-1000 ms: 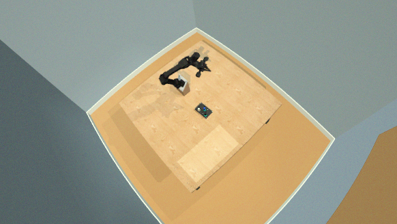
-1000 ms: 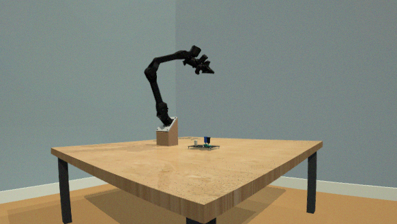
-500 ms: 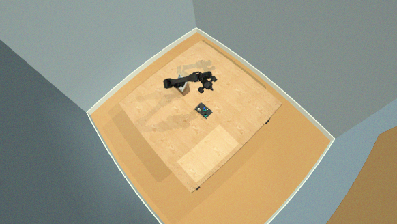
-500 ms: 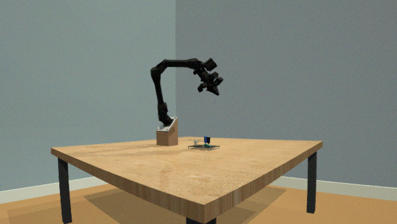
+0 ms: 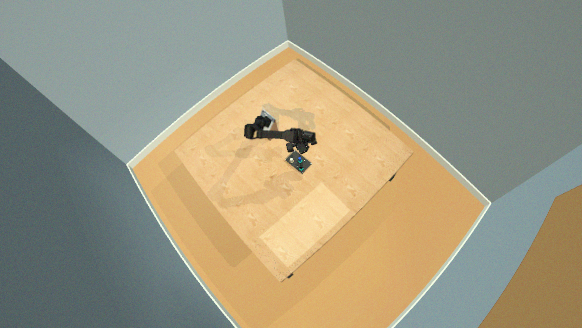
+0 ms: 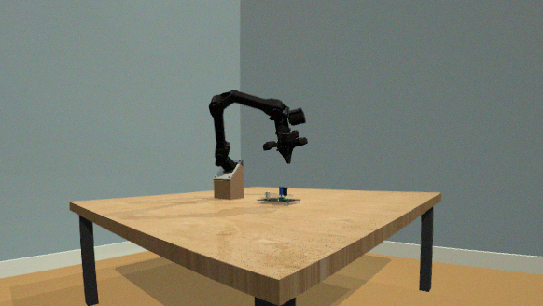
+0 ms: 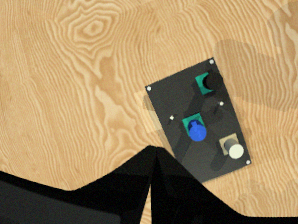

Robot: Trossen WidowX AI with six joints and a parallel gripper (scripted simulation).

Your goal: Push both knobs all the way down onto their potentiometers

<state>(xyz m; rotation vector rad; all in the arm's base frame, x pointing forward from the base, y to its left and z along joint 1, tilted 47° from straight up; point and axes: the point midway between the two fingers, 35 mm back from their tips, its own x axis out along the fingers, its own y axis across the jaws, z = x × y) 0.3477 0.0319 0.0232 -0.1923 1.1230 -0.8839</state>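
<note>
My gripper tip is now 20 mm past the blue knob, 30 mm to the left of it and 110 mm above it. The rest, counted from my gripper tip: black knob: 20 mm ahead, 60 mm to the right, 110 mm below; then green potentiometer: 20 mm ahead, 60 mm to the right, 120 mm below.
</note>
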